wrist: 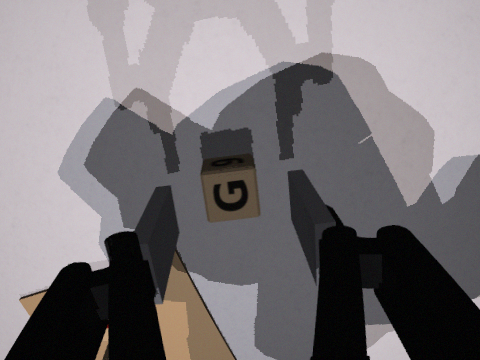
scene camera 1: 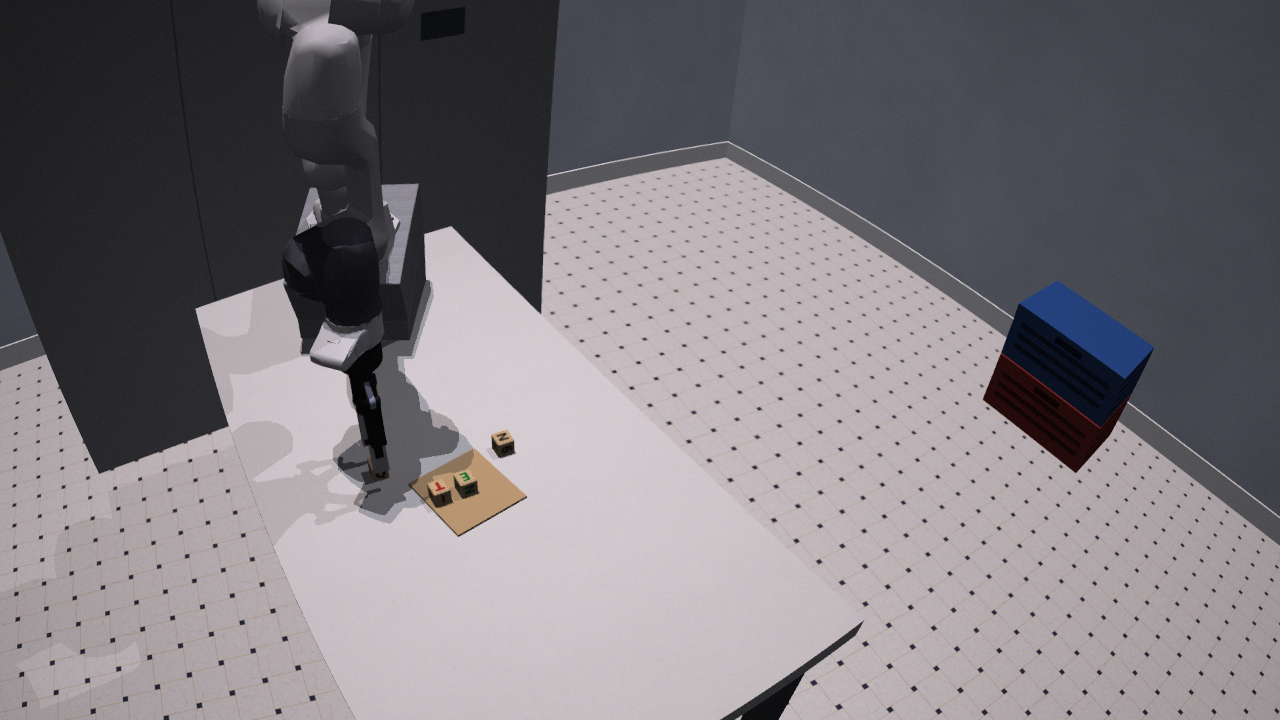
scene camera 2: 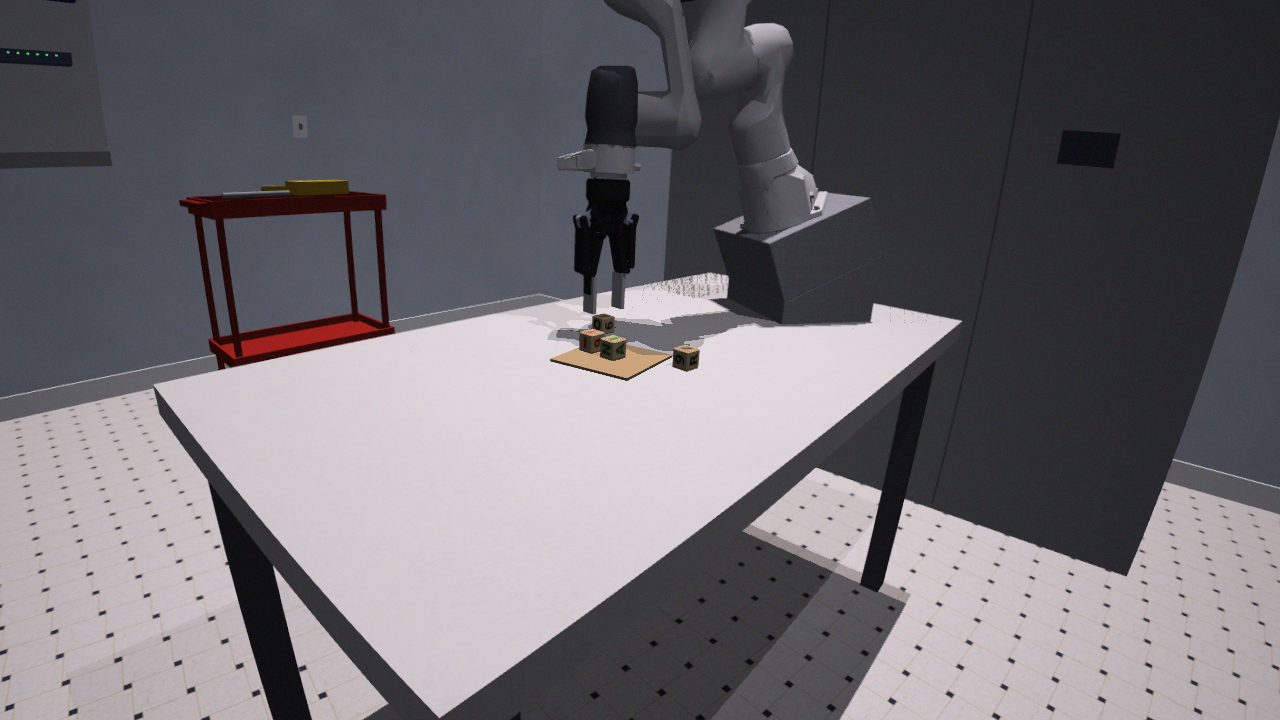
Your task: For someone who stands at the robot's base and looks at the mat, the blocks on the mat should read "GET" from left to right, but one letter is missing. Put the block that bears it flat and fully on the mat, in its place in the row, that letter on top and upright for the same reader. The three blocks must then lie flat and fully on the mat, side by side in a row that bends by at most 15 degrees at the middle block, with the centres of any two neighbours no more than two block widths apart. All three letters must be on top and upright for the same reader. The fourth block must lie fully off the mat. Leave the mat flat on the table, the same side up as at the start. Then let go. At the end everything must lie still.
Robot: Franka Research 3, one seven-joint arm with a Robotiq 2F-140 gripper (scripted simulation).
Labels:
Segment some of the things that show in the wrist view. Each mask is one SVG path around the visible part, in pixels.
My gripper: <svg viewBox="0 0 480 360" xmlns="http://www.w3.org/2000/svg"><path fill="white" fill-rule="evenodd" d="M171 185L155 188L135 231L118 232L105 239L104 243L109 258L109 267L92 271L88 263L74 262L68 264L58 273L4 360L95 360L107 326L109 360L166 360L155 305L163 304L179 236ZM288 171L291 220L315 284L319 287L313 354L310 360L370 360L370 357L367 356L362 288L374 289L378 301L410 360L480 360L480 309L407 228L399 225L385 226L377 231L377 238L357 238L355 229L343 226L344 224L334 209L324 204L303 170Z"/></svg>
A G block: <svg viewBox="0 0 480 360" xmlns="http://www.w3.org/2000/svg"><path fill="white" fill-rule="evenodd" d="M250 153L209 158L203 161L200 177L207 221L210 223L260 216L257 174L253 156Z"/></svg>

